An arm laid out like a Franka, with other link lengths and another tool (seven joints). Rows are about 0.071 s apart.
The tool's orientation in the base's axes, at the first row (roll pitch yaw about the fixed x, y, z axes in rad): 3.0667 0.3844 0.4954
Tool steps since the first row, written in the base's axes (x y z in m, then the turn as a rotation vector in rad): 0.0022 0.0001 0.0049 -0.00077 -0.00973 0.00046; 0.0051 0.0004 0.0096 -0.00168 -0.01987 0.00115; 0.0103 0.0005 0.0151 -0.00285 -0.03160 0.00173; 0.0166 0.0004 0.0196 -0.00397 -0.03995 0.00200; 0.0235 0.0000 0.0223 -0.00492 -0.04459 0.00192; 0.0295 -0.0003 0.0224 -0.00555 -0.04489 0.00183; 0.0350 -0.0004 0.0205 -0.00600 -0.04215 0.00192; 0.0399 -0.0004 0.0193 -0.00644 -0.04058 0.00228; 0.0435 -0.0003 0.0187 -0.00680 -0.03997 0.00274; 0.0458 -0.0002 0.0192 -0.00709 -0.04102 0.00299; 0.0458 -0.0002 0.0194 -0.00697 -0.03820 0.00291; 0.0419 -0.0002 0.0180 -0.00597 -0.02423 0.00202; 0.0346 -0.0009 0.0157 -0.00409 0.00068 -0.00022
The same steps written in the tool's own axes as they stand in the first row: 0.0000 0.0014 -0.0052 -0.00509 0.00805 0.00217; 0.0007 0.0029 -0.0105 -0.01056 0.01641 0.00427; 0.0030 0.0058 -0.0171 -0.01690 0.02600 0.00693; 0.0064 0.0093 -0.0231 -0.02159 0.03267 0.00905; 0.0108 0.0133 -0.0275 -0.02438 0.03620 0.01053; 0.0155 0.0165 -0.0293 -0.02500 0.03614 0.01087; 0.0207 0.0192 -0.0291 -0.02419 0.03356 0.01025; 0.0251 0.0216 -0.0295 -0.02399 0.03201 0.00967; 0.0283 0.0233 -0.0300 -0.02419 0.03133 0.00920; 0.0301 0.0243 -0.0311 -0.02498 0.03211 0.00931; 0.0300 0.0244 -0.0313 -0.02361 0.02973 0.00866; 0.0273 0.0223 -0.0289 -0.01630 0.01810 0.00579; 0.0219 0.0191 -0.0244 -0.00295 -0.00264 0.00124
